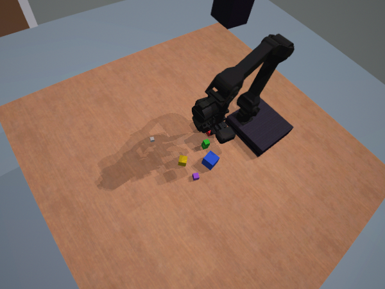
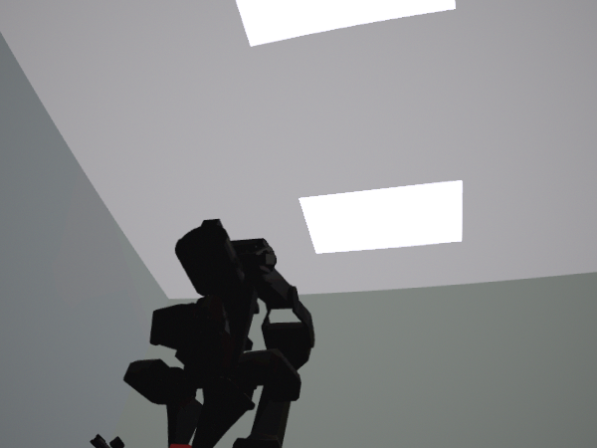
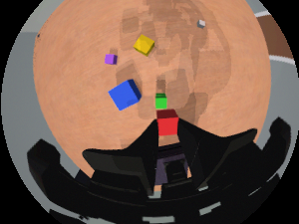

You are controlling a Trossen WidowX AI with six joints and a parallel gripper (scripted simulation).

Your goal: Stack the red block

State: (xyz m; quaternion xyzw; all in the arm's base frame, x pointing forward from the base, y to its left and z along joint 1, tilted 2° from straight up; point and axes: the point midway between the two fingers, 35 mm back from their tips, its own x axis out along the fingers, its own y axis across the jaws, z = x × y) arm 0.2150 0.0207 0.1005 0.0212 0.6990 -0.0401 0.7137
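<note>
Right now the blue cube is 30 mm ahead of my gripper tip, 70 mm to the left of it and 90 mm below it. The rest, counted from my gripper tip: red block (right at my gripper tip); yellow cube (120 mm ahead, 10 mm to the left, 100 mm below); purple cube (110 mm ahead, 90 mm to the left, 100 mm below).
</note>
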